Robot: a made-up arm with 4 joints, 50 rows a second.
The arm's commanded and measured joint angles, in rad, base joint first. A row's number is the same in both.
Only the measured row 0 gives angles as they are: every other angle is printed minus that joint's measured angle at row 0.
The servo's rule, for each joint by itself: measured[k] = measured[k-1] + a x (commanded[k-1-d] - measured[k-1]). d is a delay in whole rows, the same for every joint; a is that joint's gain. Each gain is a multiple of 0.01, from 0.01 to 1. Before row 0 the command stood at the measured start. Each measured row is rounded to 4 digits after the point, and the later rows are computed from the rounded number. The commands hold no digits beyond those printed.
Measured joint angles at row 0:
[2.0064, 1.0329, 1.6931, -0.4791]
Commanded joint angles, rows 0 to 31:
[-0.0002, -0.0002, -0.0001, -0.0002]
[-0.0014, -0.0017, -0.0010, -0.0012]
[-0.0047, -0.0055, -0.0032, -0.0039]
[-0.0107, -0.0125, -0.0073, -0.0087]
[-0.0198, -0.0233, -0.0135, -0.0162]
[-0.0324, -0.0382, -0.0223, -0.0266]
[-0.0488, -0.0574, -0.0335, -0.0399]
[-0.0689, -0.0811, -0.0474, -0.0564]
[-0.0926, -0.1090, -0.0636, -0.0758]
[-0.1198, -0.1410, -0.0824, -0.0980]
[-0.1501, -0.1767, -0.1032, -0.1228]
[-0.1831, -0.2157, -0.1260, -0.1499]
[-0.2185, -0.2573, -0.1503, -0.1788]
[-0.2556, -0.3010, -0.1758, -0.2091]
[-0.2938, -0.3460, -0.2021, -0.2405]
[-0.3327, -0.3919, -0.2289, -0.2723]
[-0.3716, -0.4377, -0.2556, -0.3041]
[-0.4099, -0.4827, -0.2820, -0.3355]
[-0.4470, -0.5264, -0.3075, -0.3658]
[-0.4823, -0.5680, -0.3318, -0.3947]
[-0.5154, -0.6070, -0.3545, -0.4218]
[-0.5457, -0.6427, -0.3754, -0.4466]
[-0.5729, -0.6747, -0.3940, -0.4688]
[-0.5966, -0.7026, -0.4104, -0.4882]
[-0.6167, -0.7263, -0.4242, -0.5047]
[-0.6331, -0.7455, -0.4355, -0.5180]
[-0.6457, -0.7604, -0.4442, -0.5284]
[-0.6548, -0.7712, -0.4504, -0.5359]
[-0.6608, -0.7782, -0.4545, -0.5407]
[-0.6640, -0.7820, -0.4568, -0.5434]
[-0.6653, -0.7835, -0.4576, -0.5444]
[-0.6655, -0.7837, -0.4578, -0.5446]
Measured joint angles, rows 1 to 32:
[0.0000, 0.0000, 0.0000, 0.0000]
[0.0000, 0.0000, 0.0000, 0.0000]
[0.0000, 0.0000, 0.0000, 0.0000]
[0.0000, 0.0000, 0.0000, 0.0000]
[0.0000, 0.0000, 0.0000, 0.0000]
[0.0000, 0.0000, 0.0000, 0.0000]
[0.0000, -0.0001, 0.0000, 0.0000]
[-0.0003, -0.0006, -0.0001, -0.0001]
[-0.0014, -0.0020, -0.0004, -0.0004]
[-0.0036, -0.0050, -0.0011, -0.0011]
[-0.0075, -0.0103, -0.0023, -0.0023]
[-0.0135, -0.0184, -0.0043, -0.0042]
[-0.0220, -0.0297, -0.0072, -0.0071]
[-0.0333, -0.0446, -0.0112, -0.0110]
[-0.0475, -0.0633, -0.0164, -0.0162]
[-0.0649, -0.0858, -0.0230, -0.0227]
[-0.0853, -0.1122, -0.0310, -0.0307]
[-0.1088, -0.1422, -0.0405, -0.0402]
[-0.1351, -0.1756, -0.0515, -0.0513]
[-0.1640, -0.2120, -0.0639, -0.0639]
[-0.1952, -0.2509, -0.0777, -0.0780]
[-0.2282, -0.2918, -0.0928, -0.0935]
[-0.2626, -0.3341, -0.1091, -0.1103]
[-0.2980, -0.3772, -0.1264, -0.1283]
[-0.3338, -0.4205, -0.1445, -0.1473]
[-0.3694, -0.4633, -0.1632, -0.1671]
[-0.4044, -0.5050, -0.1823, -0.1875]
[-0.4383, -0.5449, -0.2016, -0.2082]
[-0.4706, -0.5825, -0.2208, -0.2290]
[-0.5008, -0.6173, -0.2398, -0.2497]
[-0.5286, -0.6489, -0.2582, -0.2701]
[-0.5537, -0.6769, -0.2759, -0.2899]
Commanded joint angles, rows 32 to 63:
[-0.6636, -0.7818, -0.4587, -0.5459]
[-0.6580, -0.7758, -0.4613, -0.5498]
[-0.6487, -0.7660, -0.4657, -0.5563]
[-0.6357, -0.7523, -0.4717, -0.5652]
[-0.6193, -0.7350, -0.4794, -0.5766]
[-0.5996, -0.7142, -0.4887, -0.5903]
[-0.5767, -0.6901, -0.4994, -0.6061]
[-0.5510, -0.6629, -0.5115, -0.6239]
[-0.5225, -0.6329, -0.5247, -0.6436]
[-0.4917, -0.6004, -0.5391, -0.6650]
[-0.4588, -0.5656, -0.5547, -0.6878]
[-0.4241, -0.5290, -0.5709, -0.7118]
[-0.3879, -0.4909, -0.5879, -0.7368]
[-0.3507, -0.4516, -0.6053, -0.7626]
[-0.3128, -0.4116, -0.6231, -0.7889]
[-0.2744, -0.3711, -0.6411, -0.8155]
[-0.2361, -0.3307, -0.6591, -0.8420]
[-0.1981, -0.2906, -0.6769, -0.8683]
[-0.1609, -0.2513, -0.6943, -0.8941]
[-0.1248, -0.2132, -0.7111, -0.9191]
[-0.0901, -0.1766, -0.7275, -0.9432]
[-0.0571, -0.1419, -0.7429, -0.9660]
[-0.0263, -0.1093, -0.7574, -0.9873]
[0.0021, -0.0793, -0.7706, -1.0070]
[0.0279, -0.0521, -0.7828, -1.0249]
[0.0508, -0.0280, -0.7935, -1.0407]
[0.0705, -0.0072, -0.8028, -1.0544]
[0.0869, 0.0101, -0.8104, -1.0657]
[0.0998, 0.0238, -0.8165, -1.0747]
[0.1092, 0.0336, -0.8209, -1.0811]
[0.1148, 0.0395, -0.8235, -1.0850]
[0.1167, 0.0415, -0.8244, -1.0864]
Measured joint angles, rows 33 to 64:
[-0.5758, -0.7011, -0.2927, -0.3090]
[-0.5948, -0.7214, -0.3085, -0.3272]
[-0.6106, -0.7379, -0.3231, -0.3443]
[-0.6234, -0.7507, -0.3365, -0.3602]
[-0.6335, -0.7602, -0.3486, -0.3749]
[-0.6412, -0.7670, -0.3595, -0.3885]
[-0.6466, -0.7713, -0.3694, -0.4011]
[-0.6493, -0.7726, -0.3786, -0.4130]
[-0.6492, -0.7707, -0.3873, -0.4245]
[-0.6460, -0.7654, -0.3957, -0.4358]
[-0.6396, -0.7566, -0.4041, -0.4471]
[-0.6300, -0.7443, -0.4126, -0.4586]
[-0.6172, -0.7286, -0.4213, -0.4704]
[-0.6013, -0.7095, -0.4303, -0.4827]
[-0.5824, -0.6873, -0.4397, -0.4956]
[-0.5606, -0.6621, -0.4496, -0.5092]
[-0.5362, -0.6341, -0.4601, -0.5235]
[-0.5093, -0.6036, -0.4712, -0.5386]
[-0.4802, -0.5709, -0.4829, -0.5545]
[-0.4491, -0.5363, -0.4951, -0.5711]
[-0.4164, -0.5001, -0.5079, -0.5885]
[-0.3823, -0.4627, -0.5212, -0.6067]
[-0.3472, -0.4244, -0.5350, -0.6255]
[-0.3114, -0.3856, -0.5492, -0.6449]
[-0.2753, -0.3467, -0.5637, -0.6648]
[-0.2392, -0.3080, -0.5784, -0.6851]
[-0.2034, -0.2699, -0.5933, -0.7057]
[-0.1683, -0.2328, -0.6083, -0.7265]
[-0.1342, -0.1970, -0.6232, -0.7474]
[-0.1015, -0.1629, -0.6379, -0.7682]
[-0.0704, -0.1308, -0.6524, -0.7887]
[-0.0413, -0.1010, -0.6665, -0.8089]

